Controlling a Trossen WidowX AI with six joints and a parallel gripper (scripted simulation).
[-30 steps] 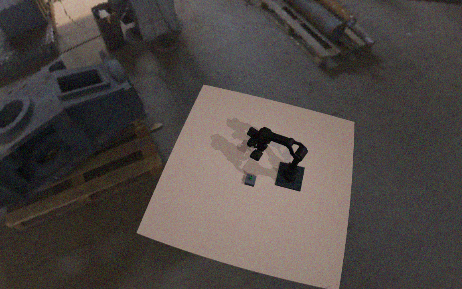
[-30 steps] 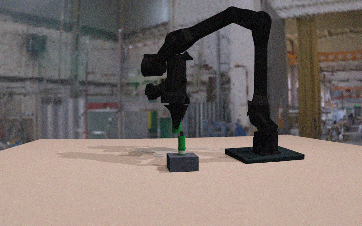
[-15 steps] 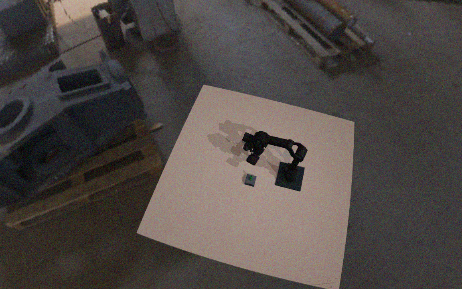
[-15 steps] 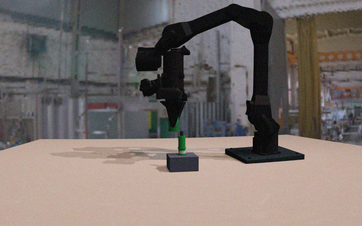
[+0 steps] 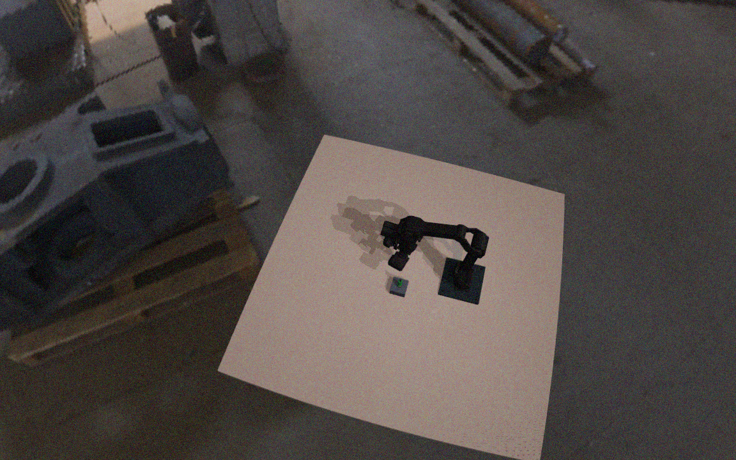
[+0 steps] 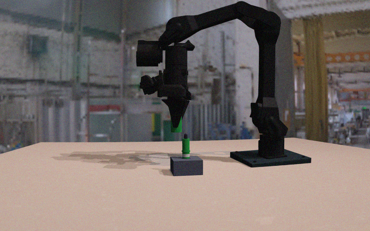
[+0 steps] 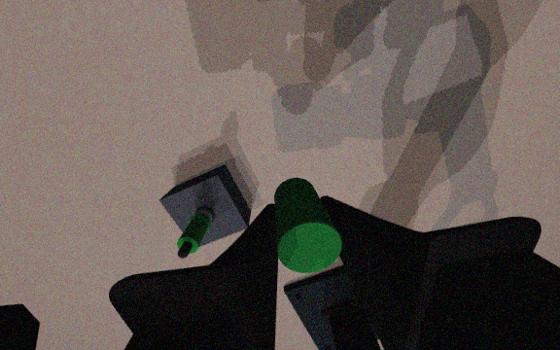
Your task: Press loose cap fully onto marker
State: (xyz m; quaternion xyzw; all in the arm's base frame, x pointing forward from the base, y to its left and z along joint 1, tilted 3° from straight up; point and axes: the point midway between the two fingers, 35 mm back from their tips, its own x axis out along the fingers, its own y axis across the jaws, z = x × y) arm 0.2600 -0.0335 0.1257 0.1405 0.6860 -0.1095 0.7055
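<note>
Now: gripper tip 90 mm to the right of the green marker and 30 mm above it. Also, from my gripper tip: dark grey holder block: 90 mm to the left, 80 mm below; then green cap: 10 mm above.
</note>
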